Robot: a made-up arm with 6 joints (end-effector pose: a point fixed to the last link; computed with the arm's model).
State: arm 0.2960 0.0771 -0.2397 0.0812 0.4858 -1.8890
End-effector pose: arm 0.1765 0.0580 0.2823 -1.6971 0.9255 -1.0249
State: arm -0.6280 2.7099 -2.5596 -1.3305 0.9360 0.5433
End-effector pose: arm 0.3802 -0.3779 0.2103 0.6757 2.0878 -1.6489
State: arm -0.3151 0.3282 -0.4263 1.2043 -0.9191 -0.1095
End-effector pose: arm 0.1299 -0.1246 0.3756 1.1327 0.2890 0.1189
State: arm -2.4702 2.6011 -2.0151 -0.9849 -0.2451 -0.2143
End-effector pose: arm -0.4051 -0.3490 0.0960 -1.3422 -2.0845 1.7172
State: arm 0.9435 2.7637 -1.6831 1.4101 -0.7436 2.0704
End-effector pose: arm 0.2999 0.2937 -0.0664 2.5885 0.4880 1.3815
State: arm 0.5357 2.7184 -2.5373 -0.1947 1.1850 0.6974
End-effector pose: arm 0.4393 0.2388 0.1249 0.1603 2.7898 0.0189
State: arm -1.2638 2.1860 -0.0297 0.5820 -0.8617 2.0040
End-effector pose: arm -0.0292 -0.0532 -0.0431 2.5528 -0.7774 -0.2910
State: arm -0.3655 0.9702 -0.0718 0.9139 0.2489 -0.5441
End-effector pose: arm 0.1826 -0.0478 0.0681 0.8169 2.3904 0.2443
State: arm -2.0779 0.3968 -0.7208 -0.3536 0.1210 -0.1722
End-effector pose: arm -0.0949 -0.1617 0.4364 1.1970 1.1498 -2.1721
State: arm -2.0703 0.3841 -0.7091 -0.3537 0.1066 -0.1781
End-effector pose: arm -0.0923 -0.1611 0.4360 1.1717 1.1483 -2.1787
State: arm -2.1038 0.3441 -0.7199 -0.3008 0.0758 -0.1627
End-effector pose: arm -0.0894 -0.1468 0.4497 1.1375 1.0251 -2.1972
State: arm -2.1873 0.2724 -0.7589 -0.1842 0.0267 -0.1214
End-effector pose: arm -0.0817 -0.1144 0.4781 1.0660 0.7700 -2.2206
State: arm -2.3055 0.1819 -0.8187 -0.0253 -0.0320 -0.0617
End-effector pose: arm -0.0618 -0.0685 0.5112 0.9247 0.4610 -2.2282
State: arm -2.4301 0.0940 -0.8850 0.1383 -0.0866 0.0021
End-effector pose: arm -0.0288 -0.0232 0.5371 0.7318 0.2000 -2.2083
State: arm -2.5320 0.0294 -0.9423 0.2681 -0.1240 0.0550
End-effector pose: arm 0.0058 0.0082 0.5513 0.5568 0.0407 -2.1731
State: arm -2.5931 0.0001 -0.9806 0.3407 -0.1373 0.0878
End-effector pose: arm 0.0275 0.0224 0.5574 0.4604 -0.0272 -2.1457
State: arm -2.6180 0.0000 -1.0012 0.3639 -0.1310 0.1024
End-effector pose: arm 0.0339 0.0252 0.5602 0.4415 -0.0430 -2.1349
